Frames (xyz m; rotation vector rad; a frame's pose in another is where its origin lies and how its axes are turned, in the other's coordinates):
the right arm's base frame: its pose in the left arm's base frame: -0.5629 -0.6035 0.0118 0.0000 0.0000 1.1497
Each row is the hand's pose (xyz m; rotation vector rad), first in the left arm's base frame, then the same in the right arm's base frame.
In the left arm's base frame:
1: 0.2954 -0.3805 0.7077 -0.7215 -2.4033 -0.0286
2: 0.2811 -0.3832 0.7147 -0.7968 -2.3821 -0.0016
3: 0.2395 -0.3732 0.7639 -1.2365 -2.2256 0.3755
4: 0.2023 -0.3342 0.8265 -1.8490 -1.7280 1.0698
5: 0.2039 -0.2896 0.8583 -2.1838 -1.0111 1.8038
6: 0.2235 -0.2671 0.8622 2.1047 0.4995 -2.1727
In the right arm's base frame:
1: 0.5544 -0.6922 0.6959 -1.9669 -1.6712 -0.4837
2: 0.5460 -0.6802 0.7029 -2.0141 -1.6061 -0.4576
3: 0.5382 -0.6382 0.7521 -2.2132 -1.1771 -0.0919
4: 0.5586 -0.5883 0.8147 -2.2794 -0.4071 0.5487
5: 0.5999 -0.5715 0.8465 -2.0169 0.2868 1.1886
6: 0.6285 -0.5802 0.8504 -1.7179 0.6112 1.5903

